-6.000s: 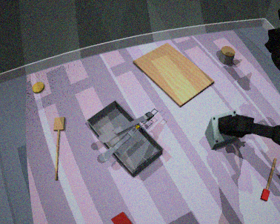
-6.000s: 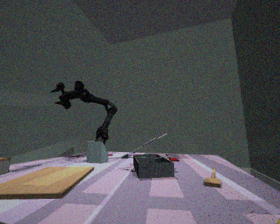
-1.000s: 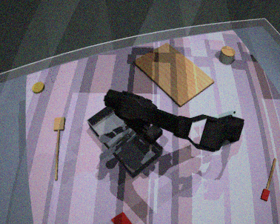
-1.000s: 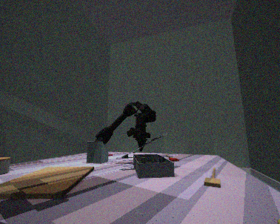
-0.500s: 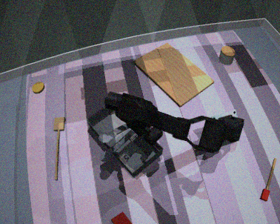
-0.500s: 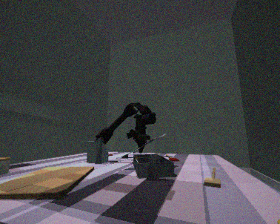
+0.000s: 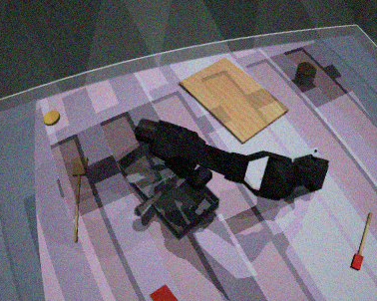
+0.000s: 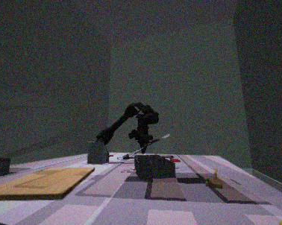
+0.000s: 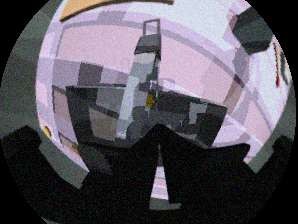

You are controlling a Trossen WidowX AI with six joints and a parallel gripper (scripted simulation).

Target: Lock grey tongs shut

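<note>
The roasting tin lies 50 mm ahead of my gripper tip, 10 mm to the right of it and 50 mm below it. Round my gripper tip: yellow disc 430 mm ahead, 420 mm to the right, 70 mm below; red-headed tool 480 mm behind, 370 mm to the left, 70 mm below; wooden board 270 mm behind, 320 mm to the right, 70 mm below.
</note>
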